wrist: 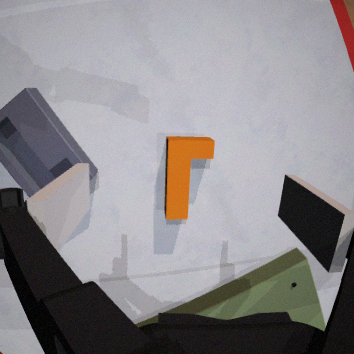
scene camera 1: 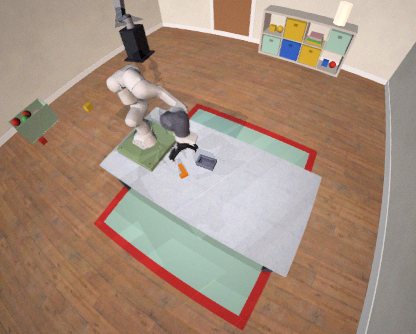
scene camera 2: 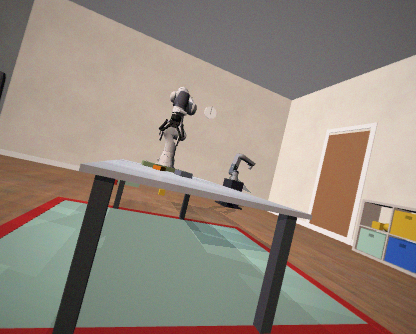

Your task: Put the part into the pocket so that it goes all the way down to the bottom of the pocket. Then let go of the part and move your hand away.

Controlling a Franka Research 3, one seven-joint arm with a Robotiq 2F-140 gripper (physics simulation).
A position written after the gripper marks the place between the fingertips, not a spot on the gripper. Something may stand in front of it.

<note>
The gripper [wrist: 187,190] is open and holds nothing. Also in view: an orange L-shaped block [wrist: 179,149]. Further things: a grey pocket block [wrist: 44,148].
</note>
